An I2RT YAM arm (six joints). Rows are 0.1 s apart.
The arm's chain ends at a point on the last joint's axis. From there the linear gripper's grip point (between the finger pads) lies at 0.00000 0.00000 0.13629 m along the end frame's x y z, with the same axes.
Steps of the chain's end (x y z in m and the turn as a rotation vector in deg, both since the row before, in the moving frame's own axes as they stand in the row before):
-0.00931, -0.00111, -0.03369, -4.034, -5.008, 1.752
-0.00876, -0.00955, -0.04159, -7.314, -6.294, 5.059
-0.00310, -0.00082, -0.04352, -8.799, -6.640, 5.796
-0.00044, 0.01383, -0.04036, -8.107, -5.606, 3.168
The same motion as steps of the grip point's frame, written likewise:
-0.02134, 0.00828, -0.03455, -4.034, -5.008, 1.752
-0.02441, 0.00708, -0.04352, -7.314, -6.294, 5.059
-0.01983, 0.01915, -0.04603, -8.799, -6.640, 5.796
-0.01423, 0.03264, -0.04237, -8.107, -5.606, 3.168

